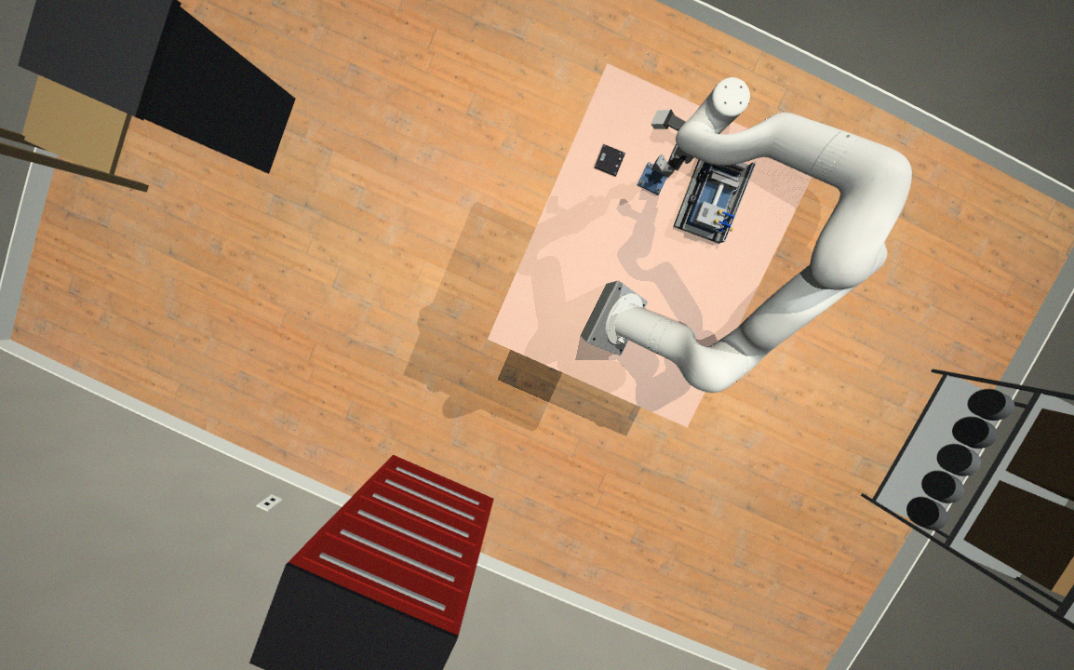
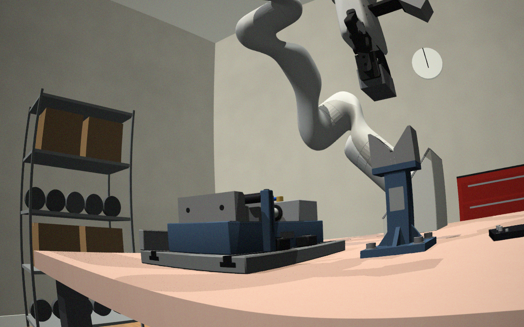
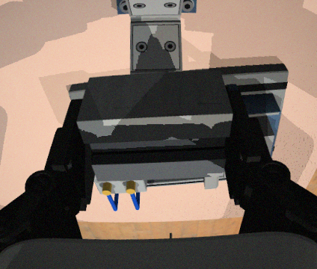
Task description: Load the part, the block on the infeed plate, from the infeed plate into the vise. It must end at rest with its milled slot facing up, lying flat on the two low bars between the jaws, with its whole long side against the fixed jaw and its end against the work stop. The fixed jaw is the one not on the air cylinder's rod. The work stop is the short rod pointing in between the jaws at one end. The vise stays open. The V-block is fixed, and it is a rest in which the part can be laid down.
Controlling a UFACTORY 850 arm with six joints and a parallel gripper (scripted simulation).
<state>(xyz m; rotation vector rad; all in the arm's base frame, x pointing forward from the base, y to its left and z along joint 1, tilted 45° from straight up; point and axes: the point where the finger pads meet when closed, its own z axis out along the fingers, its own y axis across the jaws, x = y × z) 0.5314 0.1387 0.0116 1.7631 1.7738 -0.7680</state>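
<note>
My gripper is now 210 mm to the left of the moving jaw, 170 mm above it and 60 mm short of it. From my hand the other things lie so: cylinder rod: 220 mm to the right, 170 mm below, 10 mm ahead; then work stop rod: 160 mm to the right, 160 mm below, 90 mm ahead; then part: right at my hand.
</note>
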